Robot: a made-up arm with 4 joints.
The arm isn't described. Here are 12 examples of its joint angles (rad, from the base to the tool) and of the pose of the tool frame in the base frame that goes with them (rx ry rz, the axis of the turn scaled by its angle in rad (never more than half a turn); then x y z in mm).
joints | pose
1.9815 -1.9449 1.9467 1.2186 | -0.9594 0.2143 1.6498 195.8 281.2 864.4
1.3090 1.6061 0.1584 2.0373 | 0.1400 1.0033 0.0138 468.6 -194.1 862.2
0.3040 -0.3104 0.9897 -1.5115 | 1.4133 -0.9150 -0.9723 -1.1 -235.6 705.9
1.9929 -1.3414 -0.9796 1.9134 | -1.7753 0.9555 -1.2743 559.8 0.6 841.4
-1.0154 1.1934 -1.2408 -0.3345 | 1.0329 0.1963 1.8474 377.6 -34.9 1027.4
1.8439 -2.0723 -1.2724 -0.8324 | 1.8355 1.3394 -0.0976 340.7 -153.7 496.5
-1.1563 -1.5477 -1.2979 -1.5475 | 2.6063 -1.1855 -1.1646 -26.6 -3.7 487.0
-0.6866 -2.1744 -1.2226 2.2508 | -0.8892 -1.6269 0.6056 -226.6 -50.3 841.3
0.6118 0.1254 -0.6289 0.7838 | -1.4270 0.8867 -2.1544 440.4 -155.6 1026.8
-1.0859 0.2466 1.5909 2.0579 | -1.4696 0.1843 0.6535 234.4 204.9 894.7
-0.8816 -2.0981 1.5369 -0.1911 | -0.5588 0.3256 -2.2749 122.6 -133.9 1030.8
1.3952 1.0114 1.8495 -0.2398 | 1.9927 -1.5643 1.0137 322.3 -258.4 735.7
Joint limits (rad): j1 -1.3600..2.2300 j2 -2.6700..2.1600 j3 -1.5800..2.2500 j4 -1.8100..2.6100
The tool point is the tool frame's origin. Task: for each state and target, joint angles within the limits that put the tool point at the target. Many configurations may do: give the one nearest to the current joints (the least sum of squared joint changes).
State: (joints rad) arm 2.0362 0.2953 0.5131 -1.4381
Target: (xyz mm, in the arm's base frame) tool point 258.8 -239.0 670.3
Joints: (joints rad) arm 1.7434 -0.1217 1.2125 -1.8069
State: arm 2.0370 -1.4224 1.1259 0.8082
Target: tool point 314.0 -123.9 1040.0
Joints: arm 1.4952 -1.1057 1.0641 0.4742
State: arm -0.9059 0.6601 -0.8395 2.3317
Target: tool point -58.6 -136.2 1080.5
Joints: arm -1.3600 1.1091 -0.8089 1.8849
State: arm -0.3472 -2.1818 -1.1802 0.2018
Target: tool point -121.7 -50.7 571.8
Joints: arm -0.2902 -2.6443 -1.2439 -0.4156
